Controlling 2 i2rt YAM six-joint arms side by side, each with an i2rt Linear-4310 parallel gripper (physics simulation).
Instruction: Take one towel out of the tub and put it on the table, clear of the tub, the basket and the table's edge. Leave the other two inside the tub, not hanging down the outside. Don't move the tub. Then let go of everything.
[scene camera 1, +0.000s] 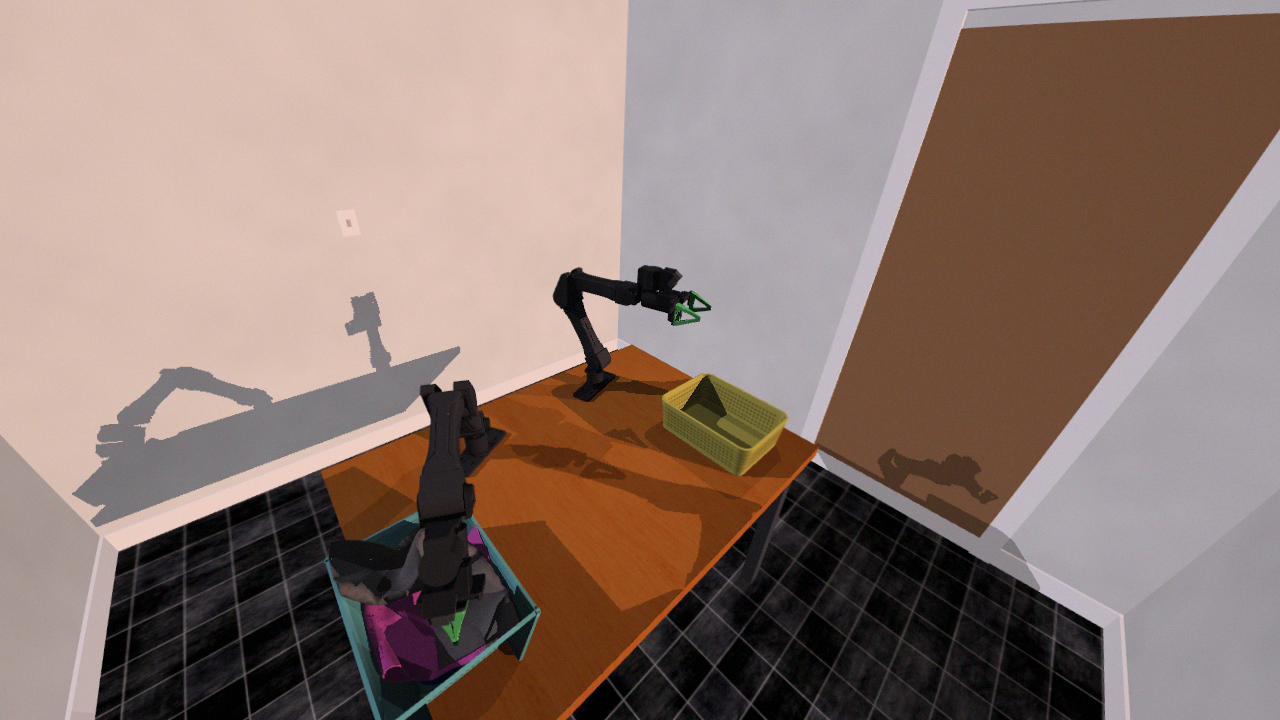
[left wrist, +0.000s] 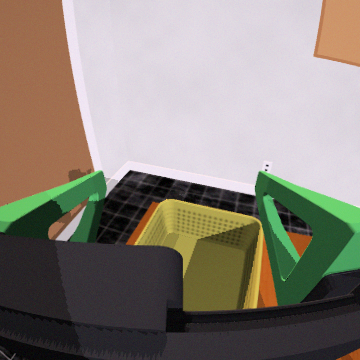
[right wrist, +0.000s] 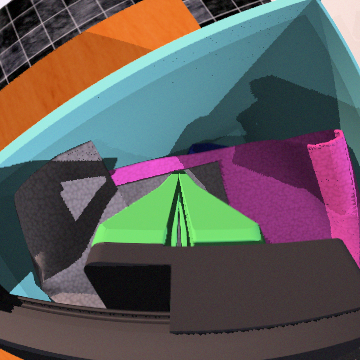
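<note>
The teal tub (scene camera 1: 356, 640) (right wrist: 200, 80) stands at the table's near left in scene camera 1. Inside it are a grey towel (scene camera 1: 487, 600) (right wrist: 50, 200) and a magenta towel (scene camera 1: 402, 631) (right wrist: 270, 195). A dark blue bit (right wrist: 205, 148) shows behind the magenta one. Grey cloth reaches up to the tub's back-left rim; whether it crosses over cannot be told. My right gripper (scene camera 1: 456, 638) (right wrist: 178, 178) points down into the tub, shut, its fingertips together over the grey towel, with no cloth clearly between them. My left gripper (scene camera 1: 704, 314) (left wrist: 180, 178) is open and empty, high above the table.
The yellow basket (scene camera 1: 716, 438) (left wrist: 215, 220) stands near the table's far right corner, below and ahead of the left gripper. The orange-brown wooden table (scene camera 1: 626, 573) extends between tub and basket. The right arm rises over the tub's back side.
</note>
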